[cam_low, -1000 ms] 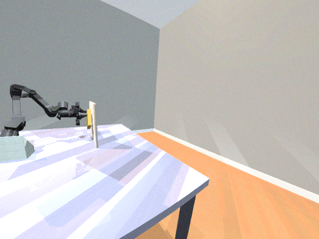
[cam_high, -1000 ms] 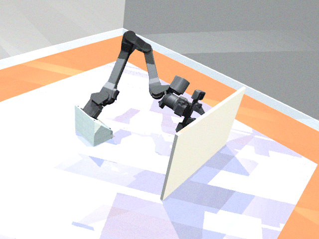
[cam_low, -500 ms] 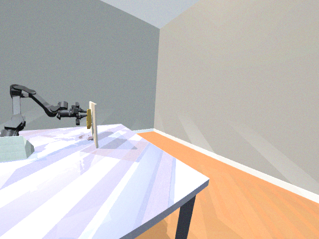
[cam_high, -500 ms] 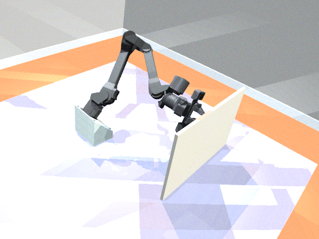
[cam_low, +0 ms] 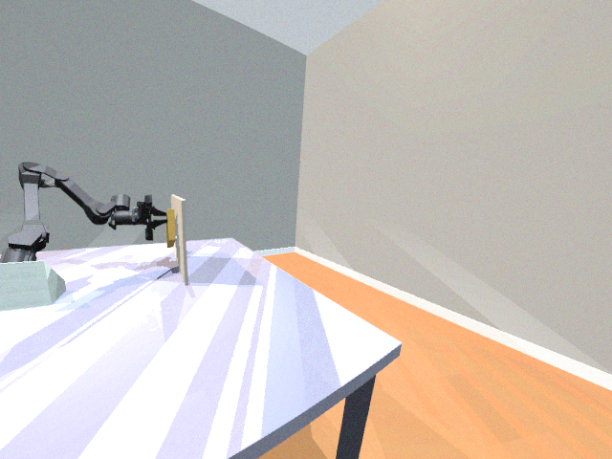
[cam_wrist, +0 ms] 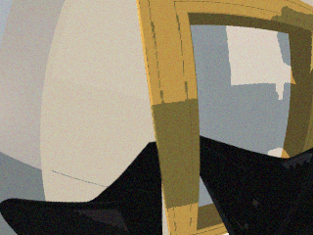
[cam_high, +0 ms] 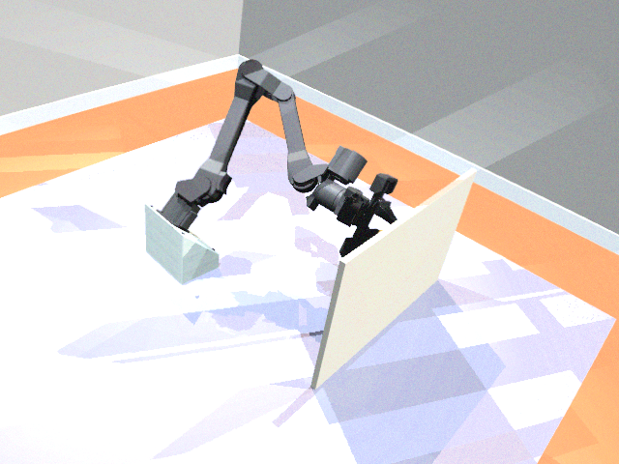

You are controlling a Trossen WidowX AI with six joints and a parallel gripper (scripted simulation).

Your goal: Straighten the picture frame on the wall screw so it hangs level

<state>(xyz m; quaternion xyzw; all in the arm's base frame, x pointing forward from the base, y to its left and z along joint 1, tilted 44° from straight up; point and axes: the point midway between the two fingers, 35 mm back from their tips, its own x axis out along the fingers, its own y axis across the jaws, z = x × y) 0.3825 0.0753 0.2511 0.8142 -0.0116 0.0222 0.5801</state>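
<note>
Now: the picture frame 50 mm below my gripper tip and 20 mm to the right of it. Also, from my gripper tip: cream wall panel 60 mm below, 20 mm to the right, 20 mm ahead.
</note>
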